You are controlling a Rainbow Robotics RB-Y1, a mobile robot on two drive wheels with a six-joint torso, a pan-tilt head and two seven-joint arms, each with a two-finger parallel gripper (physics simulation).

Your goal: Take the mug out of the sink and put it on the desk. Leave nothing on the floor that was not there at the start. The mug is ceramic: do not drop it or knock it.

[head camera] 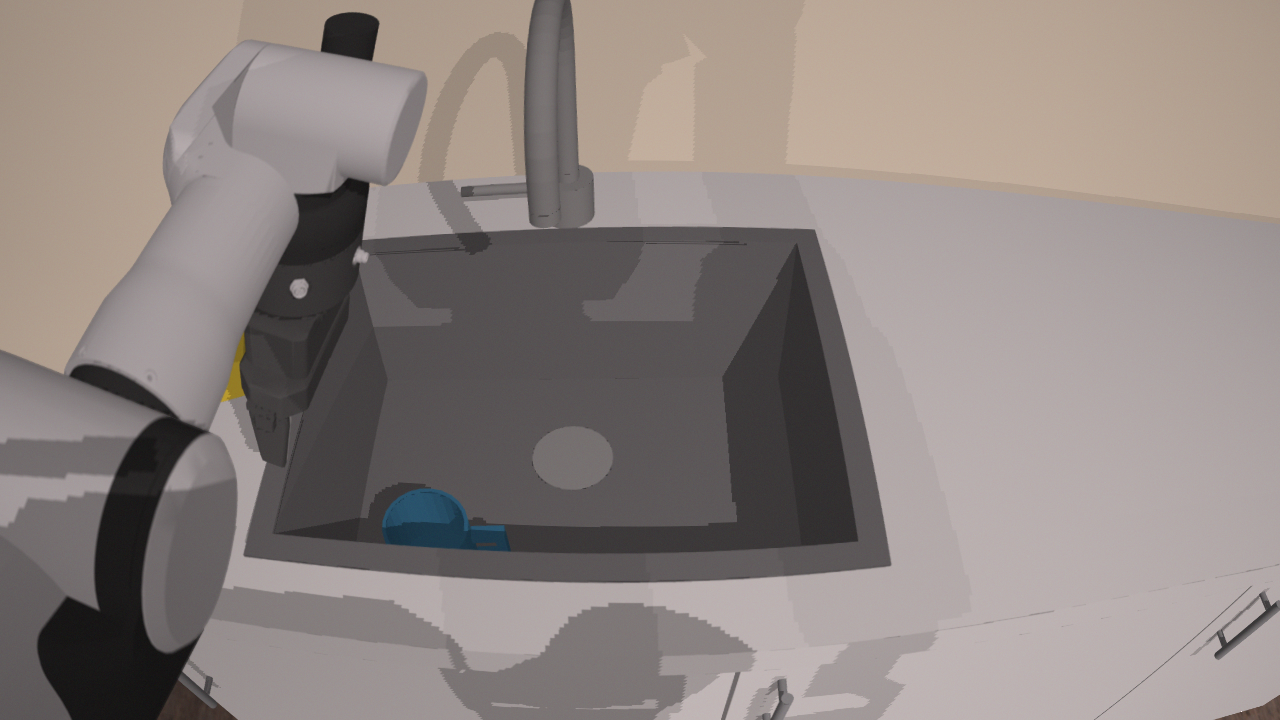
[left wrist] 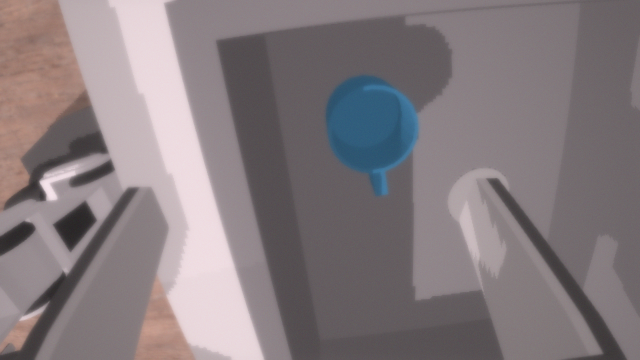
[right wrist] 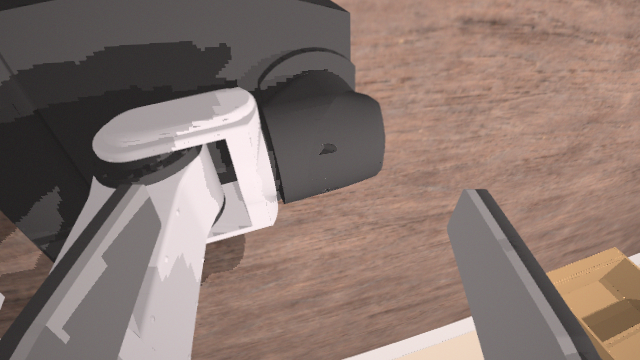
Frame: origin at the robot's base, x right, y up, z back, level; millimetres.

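Where they show: left gripper, fingertip midpoint: [head camera: 297, 405] [left wrist: 314, 204]; right gripper, fingertip midpoint: [right wrist: 305, 207].
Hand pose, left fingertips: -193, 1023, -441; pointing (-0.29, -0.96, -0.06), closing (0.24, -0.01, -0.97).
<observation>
Things, the pixels of their top centre, and the offset from my left fingertips, as dx, dy, dz. Level surfaces: height alone.
- blue mug at its top centre: [head camera: 440, 525] [left wrist: 376, 147] +73, -232, -45
- White counter at its surface level: dy -112
- yellow object at its top centre: [head camera: 218, 334] -144, -67, -172
A blue mug [head camera: 425, 519] [left wrist: 367, 120] stands upright on the floor of the grey sink [head camera: 844, 385] [left wrist: 212, 100]. In the head view it is in the near left corner, its handle to the right, its lower part hidden by the near rim. My left gripper [head camera: 275, 447] [left wrist: 314, 204] is open and empty. In the head view its fingers are by the sink's left rim, to the left of the mug; in the left wrist view the mug is above the middle, beyond the fingertips. My right gripper [right wrist: 305, 207] is open and empty, over wooden floor. I cannot identify the desk.
A grey faucet [head camera: 546, 116] stands behind the sink. White counter [head camera: 1074, 358] surrounds the sink. A yellow object [head camera: 234, 380] is partly hidden behind my left gripper. An open tan box [right wrist: 600, 300] is at the lower right of the right wrist view. My dark base [right wrist: 300, 30] also shows there.
</observation>
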